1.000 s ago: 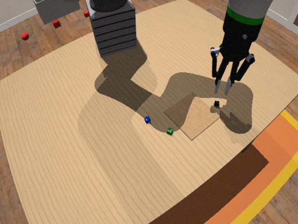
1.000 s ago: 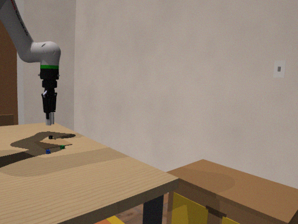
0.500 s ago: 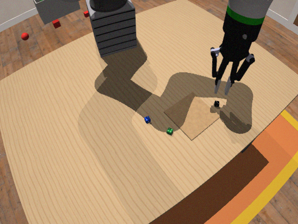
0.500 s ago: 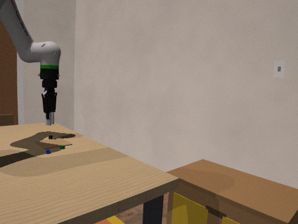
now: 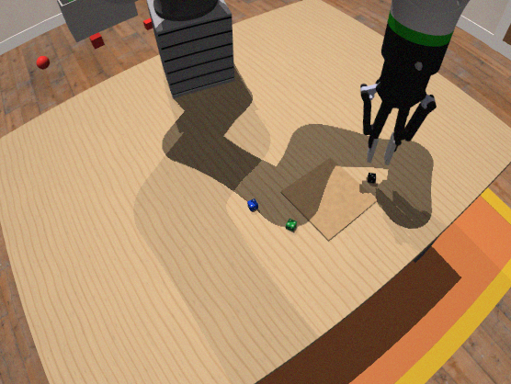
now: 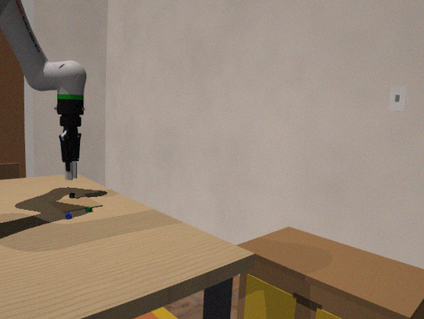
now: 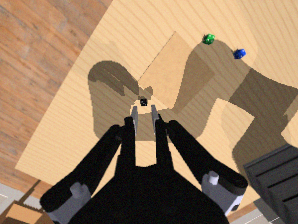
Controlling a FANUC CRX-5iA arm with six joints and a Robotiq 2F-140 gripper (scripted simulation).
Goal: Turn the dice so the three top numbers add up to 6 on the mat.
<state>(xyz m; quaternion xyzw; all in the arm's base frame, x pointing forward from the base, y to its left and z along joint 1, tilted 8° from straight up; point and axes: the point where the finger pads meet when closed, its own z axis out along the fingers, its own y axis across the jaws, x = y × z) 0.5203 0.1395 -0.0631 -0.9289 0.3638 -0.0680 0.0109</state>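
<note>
My gripper is now 100 mm above the black die. From my hand the other things lie so: green die (10 mm behind, 200 mm to the right, 100 mm below); then blue die (80 mm behind, 240 mm to the right, 100 mm below); then tan mat (20 mm behind, 100 mm to the right, 100 mm below).
</note>
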